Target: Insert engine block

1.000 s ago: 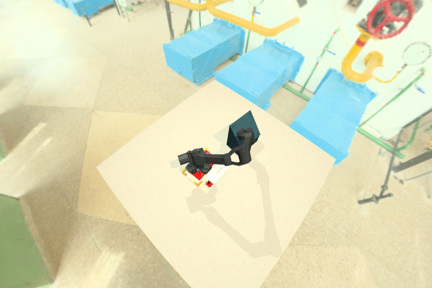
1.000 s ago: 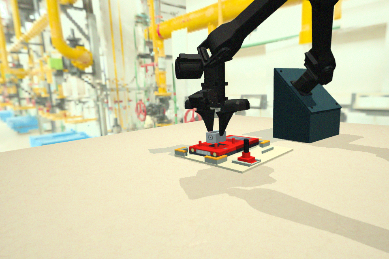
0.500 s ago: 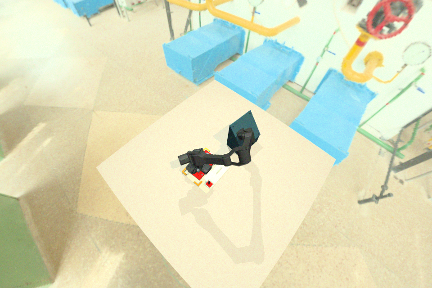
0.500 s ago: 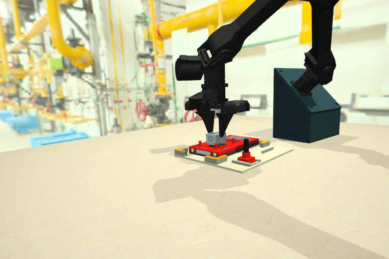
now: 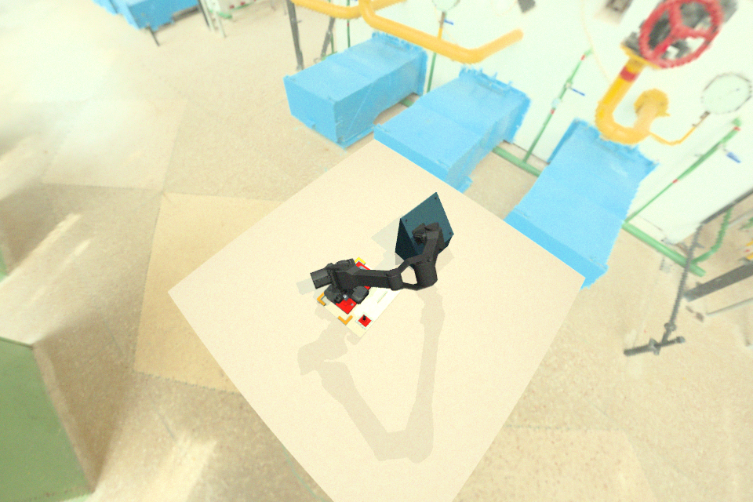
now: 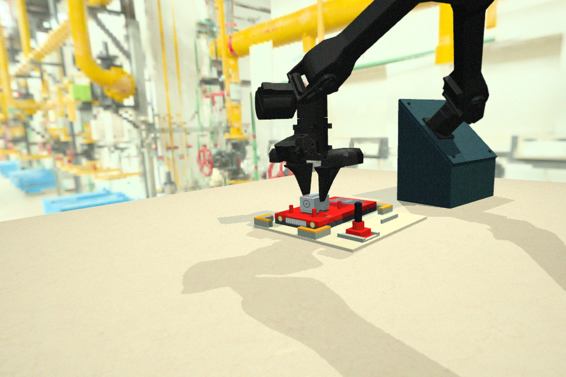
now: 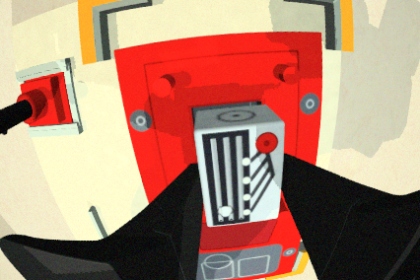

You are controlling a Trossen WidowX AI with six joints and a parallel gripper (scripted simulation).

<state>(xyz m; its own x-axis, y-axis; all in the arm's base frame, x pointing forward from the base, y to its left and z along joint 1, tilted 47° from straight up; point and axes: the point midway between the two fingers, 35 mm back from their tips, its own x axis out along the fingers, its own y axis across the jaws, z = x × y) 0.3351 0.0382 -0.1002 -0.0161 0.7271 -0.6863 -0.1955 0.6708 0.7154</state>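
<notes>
The engine block is 10 mm below my gripper tip.
</notes>
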